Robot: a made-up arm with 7 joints.
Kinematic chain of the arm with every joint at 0, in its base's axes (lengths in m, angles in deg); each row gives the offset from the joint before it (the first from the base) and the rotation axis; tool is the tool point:
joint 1: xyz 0 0 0 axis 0 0.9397 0.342
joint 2: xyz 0 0 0 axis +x
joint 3: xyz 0 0 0 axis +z
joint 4: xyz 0.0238 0 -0.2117 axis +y
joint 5: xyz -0.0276 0 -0.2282 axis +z
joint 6: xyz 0 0 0 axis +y
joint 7: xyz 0 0 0 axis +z
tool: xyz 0 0 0
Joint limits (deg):
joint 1: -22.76..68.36
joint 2: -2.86..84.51
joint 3: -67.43..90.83
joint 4: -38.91..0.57
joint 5: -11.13..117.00
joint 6: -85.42..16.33
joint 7: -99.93..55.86
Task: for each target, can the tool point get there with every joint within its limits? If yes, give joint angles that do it. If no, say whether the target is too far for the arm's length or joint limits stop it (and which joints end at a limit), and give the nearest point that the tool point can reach.
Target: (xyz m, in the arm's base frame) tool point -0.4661 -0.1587 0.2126
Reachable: no: too far | nearest point -0.4009 -0.0385 -0.1763 | short by 0.412 m
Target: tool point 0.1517 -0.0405 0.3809
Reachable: no: joint limits stop it (at a limit: joint 1, joint 2, joint 4) | nearest point 0.1239 0.3993 0.1083 | short by 0.518 m
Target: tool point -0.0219 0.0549 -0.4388
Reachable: yes | joints 6.85 10.02 -37.01 -10.24 30.83 -27.18 -8.70
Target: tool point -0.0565 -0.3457 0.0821
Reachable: no: joint limits stop it (at a limit: joint 1, joint 2, joint 3, joint 4) | nearest point -0.2791 -0.2065 -0.2570 | short by 0.429 m
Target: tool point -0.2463 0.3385 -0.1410
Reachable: yes | joints 47.28 58.45 -21.19 -5.04 86.76 -21.46 -15.25
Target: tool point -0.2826 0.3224 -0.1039
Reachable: yes | joints 55.10 57.16 8.06 -3.19 105.63 -23.99 -56.00
